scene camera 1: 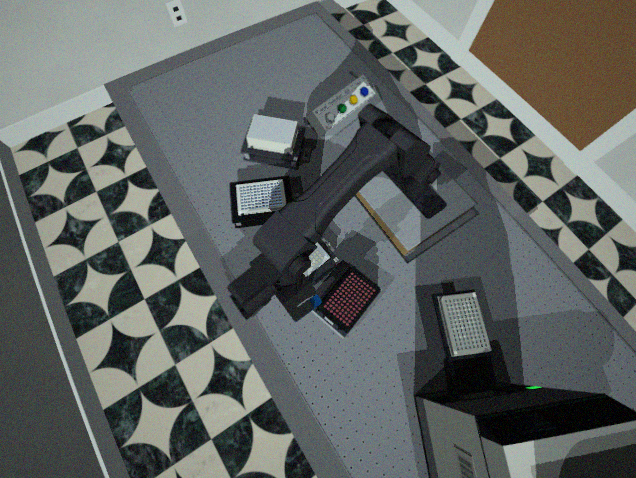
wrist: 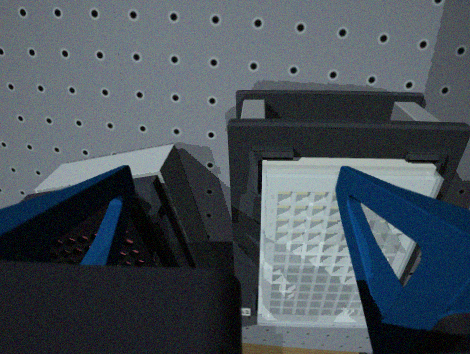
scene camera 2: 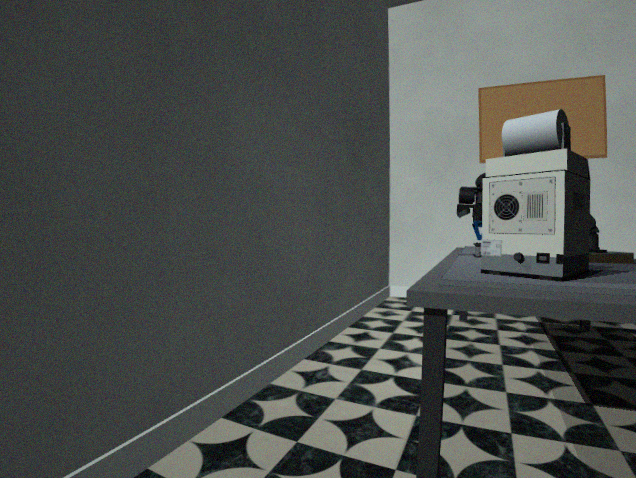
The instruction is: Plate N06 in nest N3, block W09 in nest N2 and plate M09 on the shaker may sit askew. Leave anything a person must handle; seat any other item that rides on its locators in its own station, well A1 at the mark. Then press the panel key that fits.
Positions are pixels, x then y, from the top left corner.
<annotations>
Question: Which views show the well plate with bluish wells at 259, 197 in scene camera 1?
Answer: Scene camera 1 only.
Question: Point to a button box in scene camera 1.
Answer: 328, 119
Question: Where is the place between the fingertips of the gripper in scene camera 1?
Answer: At 290, 294
</annotations>
